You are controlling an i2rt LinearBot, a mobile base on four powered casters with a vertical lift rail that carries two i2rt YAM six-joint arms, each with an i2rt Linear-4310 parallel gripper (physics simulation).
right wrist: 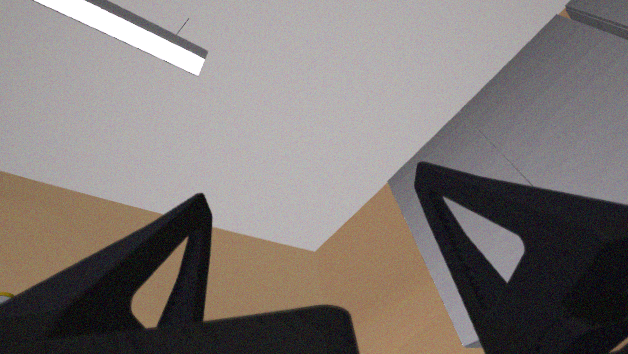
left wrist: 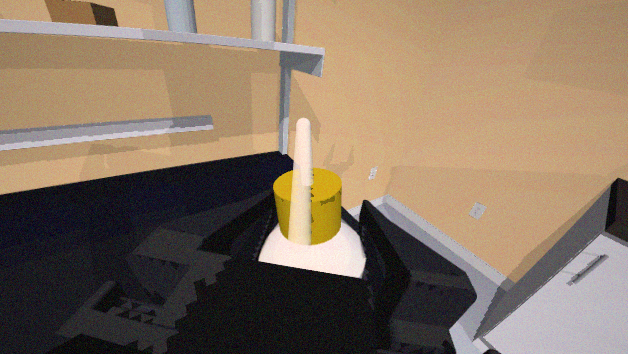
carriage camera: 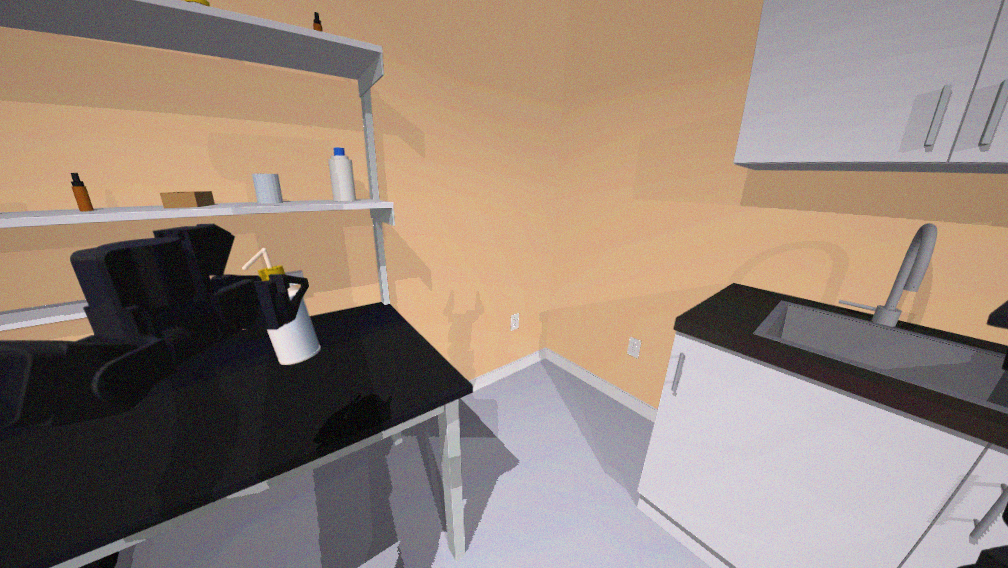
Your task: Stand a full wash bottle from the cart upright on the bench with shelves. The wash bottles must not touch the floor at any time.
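Places are measured from the left arm's base along level axes (x left, y back, z up), in centimetres.
Where they show: left gripper, fingertip midpoint: (left wrist: 319, 201) (carriage camera: 290, 282); right gripper, fingertip midpoint: (right wrist: 313, 189).
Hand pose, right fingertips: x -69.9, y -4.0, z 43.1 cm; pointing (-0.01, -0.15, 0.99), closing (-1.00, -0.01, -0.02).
Note:
After its pixels a point has its place.
A wash bottle (carriage camera: 294, 342) {x -4.2, y -31.6, z 19.6 cm} (left wrist: 311, 256) {x -1.3, y -32.5, z 27.6 cm} with a yellow cap, a bent white nozzle and a whitish body is between the fingers of my left gripper (carriage camera: 287, 299) {x -1.5, y -37.1, z 27.1 cm} (left wrist: 319, 201) {x -1.5, y -37.1, z 27.1 cm}, which is shut on its upper body. In the carriage camera the bottle leans slightly and its base shows against the black top of the bench with shelves (carriage camera: 395, 366) (left wrist: 60, 210); whether it touches the top I cannot tell. My right gripper (right wrist: 313, 189) {x -69.9, y -4.0, z 43.1 cm} is open and empty, pointing up toward the ceiling. The cart does not show.
A shelf (carriage camera: 232, 208) (left wrist: 125, 34) {x 38.1, y -68.9, z 35.2 cm} above the bench holds an amber bottle (carriage camera: 82, 196) {x 69.0, y -63.3, z 39.9 cm}, a brown box (carriage camera: 186, 198) {x 49.8, y -72.1, z 38.7 cm}, a grey-blue cup (carriage camera: 268, 188) {x 38.4, y -88.6, z 40.9 cm} and a blue-capped bottle (carriage camera: 342, 178) {x 20.0, y -100.3, z 44.0 cm}. A sink counter (carriage camera: 705, 313) {x -100.1, y -77.4, z 5.5 cm} stands at the right. A shelf upright (carriage camera: 380, 261) {x 16.4, y -116.9, z 10.6 cm} stands at the bench's back corner.

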